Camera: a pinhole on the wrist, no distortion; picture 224 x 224 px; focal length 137.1 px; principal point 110.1 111.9 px. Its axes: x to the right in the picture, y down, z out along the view. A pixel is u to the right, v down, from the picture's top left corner.
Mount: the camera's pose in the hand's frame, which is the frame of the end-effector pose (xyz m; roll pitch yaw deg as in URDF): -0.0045 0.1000 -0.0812 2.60 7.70 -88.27
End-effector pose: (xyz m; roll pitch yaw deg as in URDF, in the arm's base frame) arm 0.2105 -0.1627 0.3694 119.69 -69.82 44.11
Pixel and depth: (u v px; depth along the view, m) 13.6 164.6 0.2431
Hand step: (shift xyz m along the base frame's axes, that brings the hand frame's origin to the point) 0.1359 -0.2588 0.1088
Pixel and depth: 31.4 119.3 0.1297
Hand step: 0.0150 -0.1628 0.0323
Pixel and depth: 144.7 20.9 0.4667
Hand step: 0.2688 -0.1040 -0.3955
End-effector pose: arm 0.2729 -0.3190 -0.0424 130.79 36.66 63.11
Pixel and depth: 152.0 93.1 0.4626
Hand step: 0.0651 -0.3154 -0.1998
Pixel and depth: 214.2 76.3 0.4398
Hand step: -0.1248 -0.3323 -0.2617
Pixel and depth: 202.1 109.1 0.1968
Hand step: -0.0021 -0.0814 -0.0775
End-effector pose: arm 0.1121 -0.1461 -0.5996 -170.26 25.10 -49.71
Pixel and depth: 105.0 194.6 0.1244
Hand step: -0.0398 -0.0775 -0.0824
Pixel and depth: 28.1 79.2 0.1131
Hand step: -0.1484 -0.0451 -0.0414
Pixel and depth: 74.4 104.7 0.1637
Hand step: -0.1202 -0.0183 -0.0863
